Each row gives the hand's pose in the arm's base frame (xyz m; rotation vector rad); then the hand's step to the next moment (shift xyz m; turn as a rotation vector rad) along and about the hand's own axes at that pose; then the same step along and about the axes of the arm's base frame.
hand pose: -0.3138 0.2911 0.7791 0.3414 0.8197 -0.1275
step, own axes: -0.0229 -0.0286 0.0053 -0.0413 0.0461 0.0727
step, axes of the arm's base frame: -0.0188 -0.0291 0.0131 0.0336 0.0173 0.0877
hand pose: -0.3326 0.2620 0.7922 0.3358 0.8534 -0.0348
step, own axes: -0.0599 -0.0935 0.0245 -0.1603 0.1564 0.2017
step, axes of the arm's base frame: -0.0369 -0.1022 0.0336 0.0676 0.0701 0.2852
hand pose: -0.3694 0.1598 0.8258 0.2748 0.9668 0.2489
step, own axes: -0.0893 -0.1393 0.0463 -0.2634 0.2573 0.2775
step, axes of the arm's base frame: 0.0019 -0.1653 0.0467 0.0661 0.1219 0.4397
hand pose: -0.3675 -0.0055 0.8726 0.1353 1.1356 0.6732
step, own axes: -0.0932 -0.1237 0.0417 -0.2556 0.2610 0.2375
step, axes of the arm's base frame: 0.0657 -0.1410 0.0390 0.0316 0.1200 0.4177
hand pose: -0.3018 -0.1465 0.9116 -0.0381 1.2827 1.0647
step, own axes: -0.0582 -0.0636 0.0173 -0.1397 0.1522 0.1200
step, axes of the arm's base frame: 0.0602 -0.0613 0.0188 0.0037 0.0653 0.2298
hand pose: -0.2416 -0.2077 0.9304 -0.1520 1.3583 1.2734
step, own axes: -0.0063 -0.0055 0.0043 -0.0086 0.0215 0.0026
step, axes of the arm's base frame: 0.0085 -0.0027 0.0031 -0.0116 0.0053 0.0195
